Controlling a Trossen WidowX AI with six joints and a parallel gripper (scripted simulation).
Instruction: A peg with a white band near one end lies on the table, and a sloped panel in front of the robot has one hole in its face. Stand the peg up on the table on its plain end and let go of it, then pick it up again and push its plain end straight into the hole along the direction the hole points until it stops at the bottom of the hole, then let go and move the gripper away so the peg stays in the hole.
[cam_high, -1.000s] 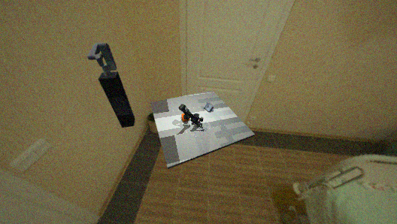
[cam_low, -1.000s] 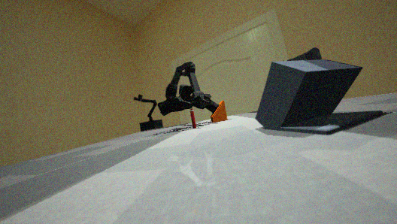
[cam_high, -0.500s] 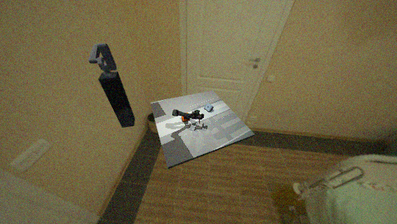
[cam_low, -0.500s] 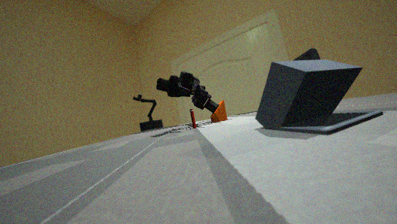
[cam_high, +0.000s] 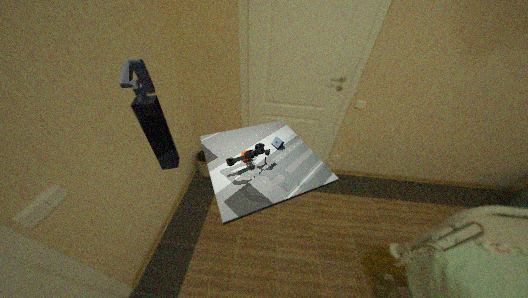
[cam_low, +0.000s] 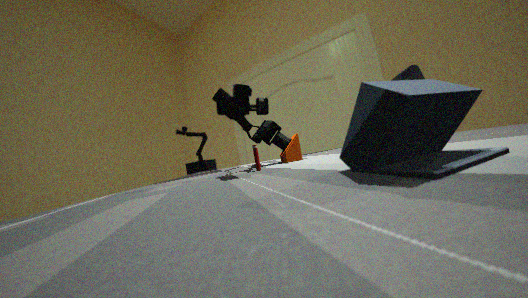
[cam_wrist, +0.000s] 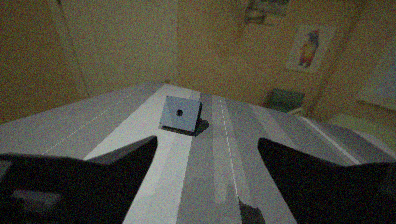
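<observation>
My gripper tip is now 1 cm past the red peg, 2 cm to the left of it and 15 cm above it. From my gripper tip the other things lie so: sloped panel (24 cm ahead, 24 cm to the left, 16 cm below).
</observation>
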